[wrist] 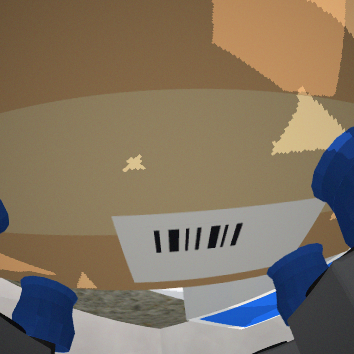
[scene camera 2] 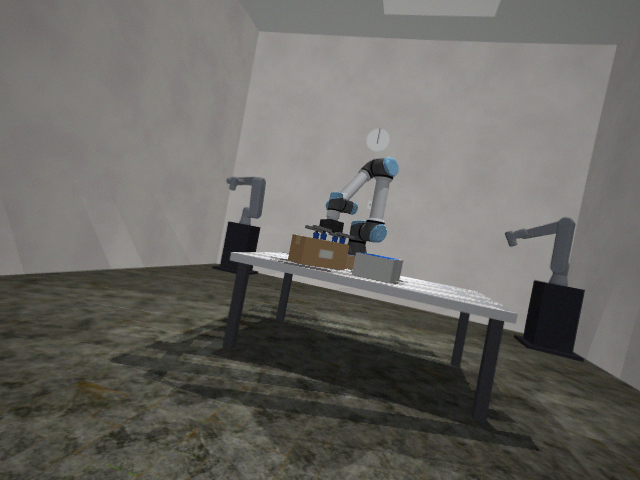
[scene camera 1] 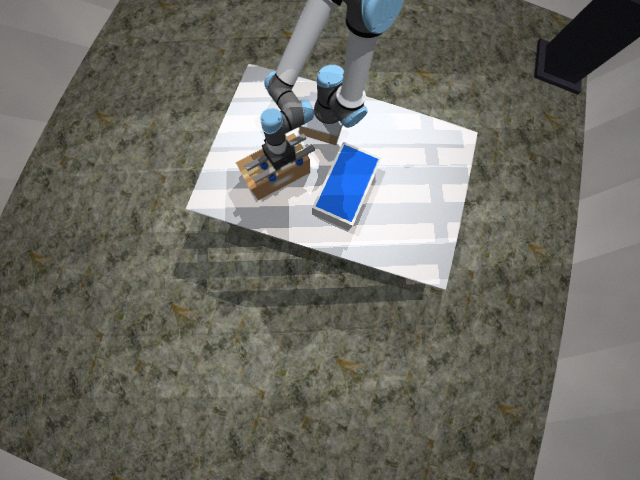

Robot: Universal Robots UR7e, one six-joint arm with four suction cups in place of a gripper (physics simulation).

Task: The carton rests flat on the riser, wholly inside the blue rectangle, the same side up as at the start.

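Frame: origin at the arm's base, x ahead, y left, z up, level; metres.
Seen in the pictures: end effector, tool point: (wrist: pixel 158 245) (scene camera 2: pixel 328 241); arm's base, origin of the base link: (scene camera 1: pixel 329 110).
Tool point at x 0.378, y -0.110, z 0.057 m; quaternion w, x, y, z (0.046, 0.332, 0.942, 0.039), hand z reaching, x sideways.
Note:
Pixels of each thing's middle, then the offset from my tool point to it.
- brown carton, body centre: (wrist: pixel 104 93) (scene camera 1: pixel 275 167) (scene camera 2: pixel 318 252) dy -0.047, dx -0.007, dz -0.071 m
- white barcode label, body centre: (wrist: pixel 197 237) dy +0.002, dx -0.017, dz +0.004 m
- grey riser, body centre: (wrist: pixel 309 251) (scene camera 1: pixel 346 186) (scene camera 2: pixel 379 267) dy +0.306, dx -0.027, dz -0.086 m
- blue rectangle, body centre: (wrist: pixel 322 283) (scene camera 1: pixel 347 182) dy +0.306, dx -0.027, dz -0.026 m
The brown carton (scene camera 1: pixel 269 189) (scene camera 2: pixel 310 252) (wrist: pixel 158 140) lies flat on the white table (scene camera 1: pixel 413 237) (scene camera 2: pixel 444 299), left of the riser. A white barcode label (wrist: pixel 218 242) is on its side. My suction gripper (scene camera 1: pixel 279 162) (scene camera 2: pixel 328 236) sits down on the carton's top, its blue cups touching it; one cup (wrist: pixel 298 277) shows in the wrist view. The grey riser (scene camera 1: pixel 333 217) (scene camera 2: pixel 377 269) (wrist: pixel 211 298) stands right of the carton, with a narrow gap between them. The blue rectangle (scene camera 1: pixel 347 183) (wrist: pixel 242 312) on its top is bare.
My arm's base (scene camera 1: pixel 338 110) stands at the table's back edge, just behind the carton and riser. Two other grey arms on black pedestals (scene camera 2: pixel 243 242) (scene camera 2: pixel 552 310) stand off the table, left and right. The table's near edge is close to the carton.

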